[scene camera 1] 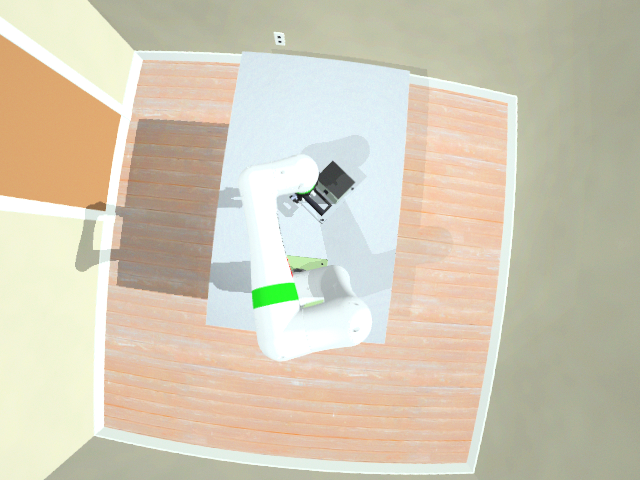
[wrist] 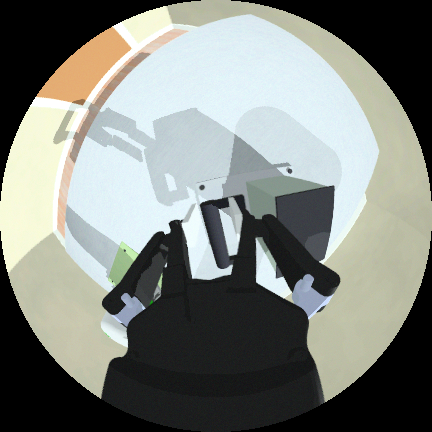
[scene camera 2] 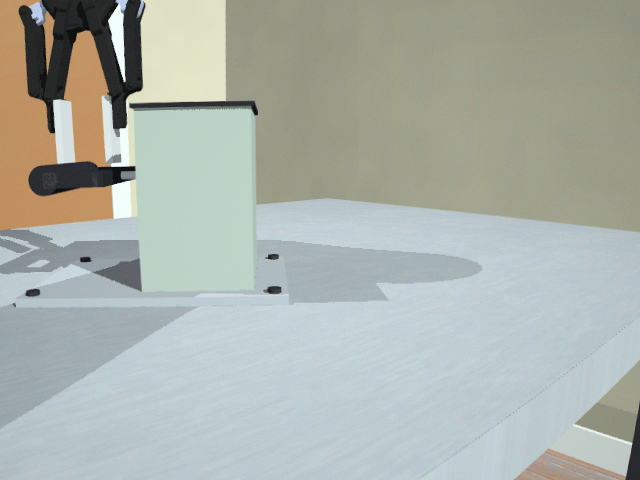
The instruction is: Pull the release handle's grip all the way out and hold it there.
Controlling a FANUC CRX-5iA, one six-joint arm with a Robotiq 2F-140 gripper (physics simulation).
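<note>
The release handle is a pale green box (scene camera 2: pixel 196 201) (wrist: pixel 260 190) with a dark lid (scene camera 1: pixel 337 178) (wrist: pixel 305 220), on a bolted base plate (scene camera 2: pixel 160 302). Its black grip (scene camera 1: pixel 315 205) (scene camera 2: pixel 62 179) (wrist: pixel 215 235) is a bar standing out from one side of the box on dark arms, with a gap between bar and box. My gripper (scene camera 2: pixel 88 157) (wrist: pixel 213 209) is partly open, pointing down. In scene camera 2 its pale fingertips are at about the height of the grip's top; in the wrist view the bar shows between them, not clamped. The far side of the grip is hidden.
The box and plate stand on a pale table (scene camera 1: pixel 320 98) (scene camera 2: pixel 387 361). The lid is close beside the gripper's right finger in the wrist view. A light green plate (scene camera 1: pixel 310 261) (wrist: pixel 121 265) lies at the arm's base. The white arm (scene camera 1: pixel 266 232) reaches over the table.
</note>
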